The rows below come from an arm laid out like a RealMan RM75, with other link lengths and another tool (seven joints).
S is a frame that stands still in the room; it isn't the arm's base.
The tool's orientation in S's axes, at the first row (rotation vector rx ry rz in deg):
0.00 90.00 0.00
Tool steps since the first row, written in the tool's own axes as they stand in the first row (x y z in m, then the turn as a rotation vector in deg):
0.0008 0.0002 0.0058 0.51 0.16 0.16
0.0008 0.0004 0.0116 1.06 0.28 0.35
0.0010 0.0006 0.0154 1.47 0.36 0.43
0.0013 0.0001 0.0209 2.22 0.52 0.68
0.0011 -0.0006 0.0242 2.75 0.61 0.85
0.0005 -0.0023 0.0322 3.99 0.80 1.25
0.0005 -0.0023 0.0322 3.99 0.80 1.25
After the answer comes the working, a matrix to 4 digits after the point.
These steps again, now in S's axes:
0.0058 0.0002 -0.0008 0.16 0.16 -0.51
0.0116 0.0004 -0.0008 0.35 0.28 -1.06
0.0154 0.0006 -0.0010 0.43 0.36 -1.47
0.0209 0.0001 -0.0013 0.68 0.52 -2.22
0.0242 -0.0006 -0.0011 0.85 0.61 -2.75
0.0322 -0.0023 -0.0005 1.25 0.80 -3.99
0.0322 -0.0023 -0.0005 1.25 0.80 -3.99

The tool's axes in the first row as the columns of a matrix, in S's axes (rounded; the answer above uses it unrounded):
0.0000 0.0000 1.0000
0.0000 1.0000 0.0000
-1.0000 0.0000 0.0000

